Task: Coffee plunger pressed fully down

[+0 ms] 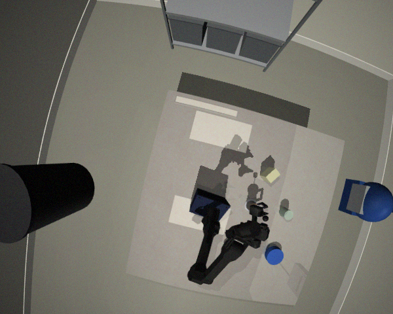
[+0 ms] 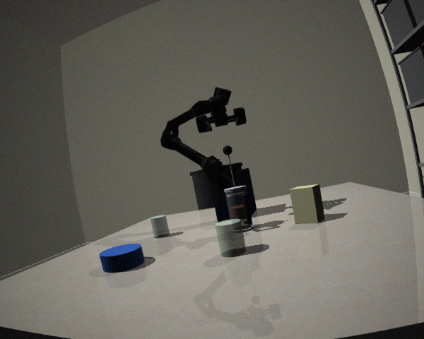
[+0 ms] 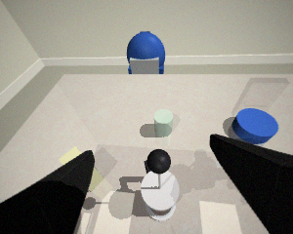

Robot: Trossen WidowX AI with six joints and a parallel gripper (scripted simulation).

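Right now the coffee press is 40 mm ahead of my gripper tip and 220 mm below it.
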